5 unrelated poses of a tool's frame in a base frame.
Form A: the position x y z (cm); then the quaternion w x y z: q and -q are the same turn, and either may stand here.
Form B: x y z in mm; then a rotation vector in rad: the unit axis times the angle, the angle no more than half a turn. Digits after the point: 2 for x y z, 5 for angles.
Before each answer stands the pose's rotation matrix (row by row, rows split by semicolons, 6 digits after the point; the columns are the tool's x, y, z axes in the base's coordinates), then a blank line. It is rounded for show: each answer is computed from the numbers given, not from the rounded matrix.
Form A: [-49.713 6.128 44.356 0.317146 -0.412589 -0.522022 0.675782]
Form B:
-0.458377 0.002118 -0.888755; 0.859405 -0.253823 -0.443844; -0.226526 -0.967248 0.114526

[-497.13 61.28 443.56 -1.08595 -1.37398 1.77868]
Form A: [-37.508 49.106 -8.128 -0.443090 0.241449 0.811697 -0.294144]
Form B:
-0.490747 0.131302 -0.861352; 0.652632 0.710363 -0.263545; 0.577269 -0.691480 -0.434301

[-375.08 491.06 -81.28 -0.59886 -2.01323 0.72956]
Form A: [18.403 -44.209 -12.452 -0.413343 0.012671 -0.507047 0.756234]
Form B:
-0.657974 0.612319 0.438333; -0.638018 -0.144101 -0.756418; -0.400004 -0.777368 0.485485

[184.03 -442.09 -124.52 -0.03186 1.27481 -1.90131]
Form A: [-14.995 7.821 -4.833 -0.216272 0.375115 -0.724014 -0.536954]
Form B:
-0.625031 -0.775433 -0.089671; -0.310921 0.141939 0.939778; -0.716006 0.615270 -0.329814

[-149.95 78.21 -48.33 -1.03951 2.00638 1.48800]
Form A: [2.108 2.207 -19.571 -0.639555 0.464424 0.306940 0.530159]
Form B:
0.249439 0.963231 0.099827; -0.393031 0.006485 0.919502; 0.885046 -0.268595 0.380197

[21.08 22.07 -195.71 -1.05950 -0.70023 -1.20946]
